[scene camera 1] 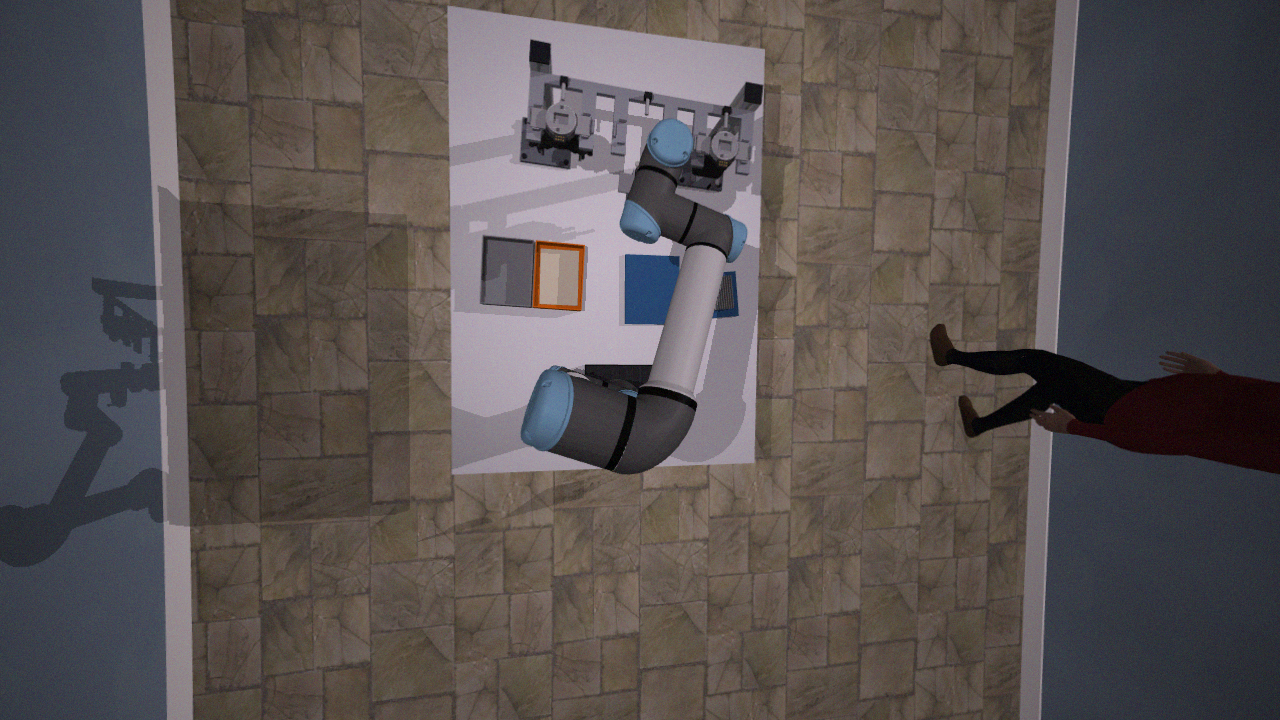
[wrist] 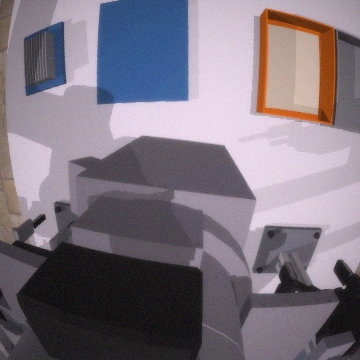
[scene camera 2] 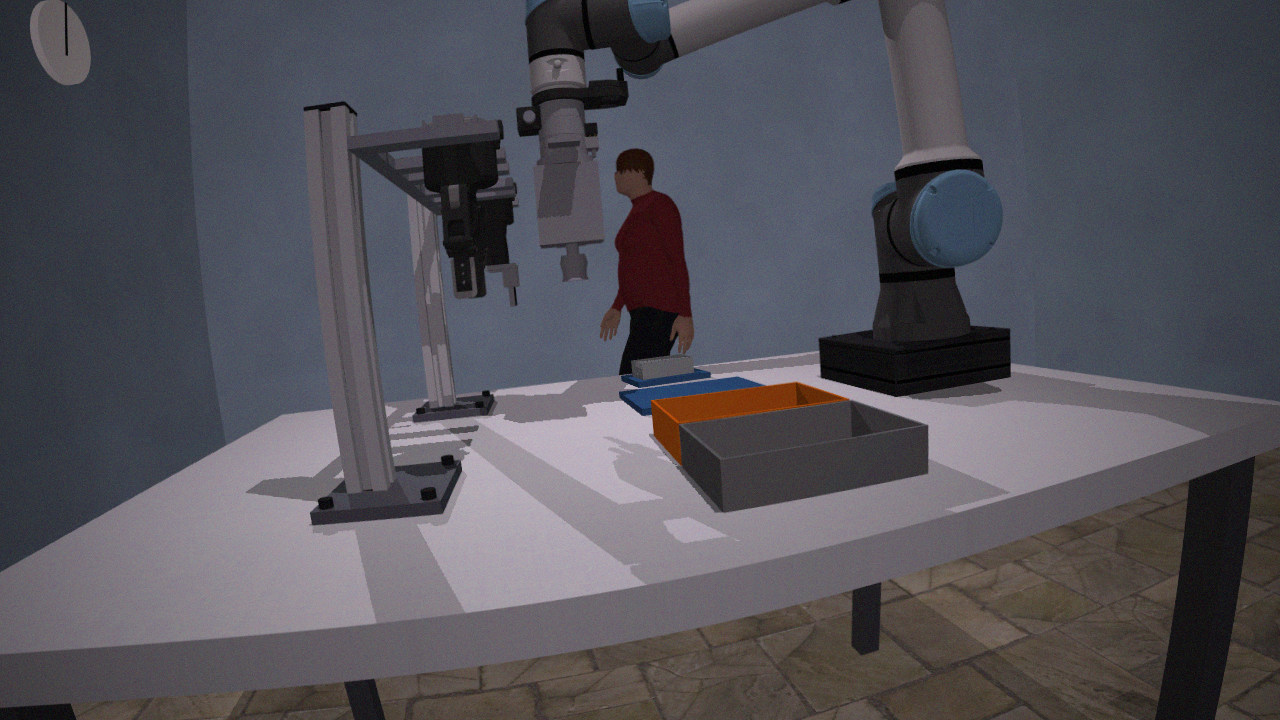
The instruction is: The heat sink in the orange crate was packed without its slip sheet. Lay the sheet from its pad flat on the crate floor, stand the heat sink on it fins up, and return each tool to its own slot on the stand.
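Places are measured from the arm's base along level axes (x back, y right, z up), in millimetres.
Pixels of known places: arm's base at its link origin: point(scene camera 2: 921, 334).
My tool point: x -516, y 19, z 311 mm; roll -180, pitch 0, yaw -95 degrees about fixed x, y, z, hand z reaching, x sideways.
Observation:
Ahead of a thing's pixels: the offset from my tool point to its top centre. "spot": to the spot under its first point.
The vacuum tool @(spot: dx -2, dy -15, dz -182 mm) point(scene camera 2: 574, 274) hangs from the arm high above the table, in front of the stand; its cup is bare, with nothing held. In the wrist view its grey body shows but its cup is hidden. A beige slip sheet @(dx +153, dy -187, dz -376 mm) point(scene camera 1: 559, 277) point(wrist: 292, 65) lies flat on the floor of the orange crate @(dx +152, dy -258, dz -338 mm) point(scene camera 1: 559, 308) point(scene camera 2: 671, 435) point(wrist: 327, 75). The grey heat sink @(dx +175, dy +303, dz -342 mm) point(scene camera 1: 725, 293) point(scene camera 2: 662, 366) point(wrist: 40, 59) stands fins up on a small blue pad @(spot: dx +175, dy +255, dz -372 mm) point(wrist: 60, 55). The larger blue pad @(spot: dx +181, dy +78, dz -371 mm) point(scene camera 1: 648, 291) point(scene camera 2: 698, 393) point(wrist: 142, 50) beside it is bare.
The stand point(scene camera 2: 344, 295) bears two grippers point(scene camera 1: 561, 120) point(scene camera 1: 723, 145), one at each end. A grey bin @(spot: dx +145, dy -333, dz -378 mm) point(scene camera 1: 507, 271) point(scene camera 2: 823, 461) point(wrist: 348, 75) adjoins the crate. The arm base point(scene camera 2: 913, 358) stands behind. A person point(scene camera 1: 1181, 411) point(scene camera 2: 657, 259) stands beyond the table.

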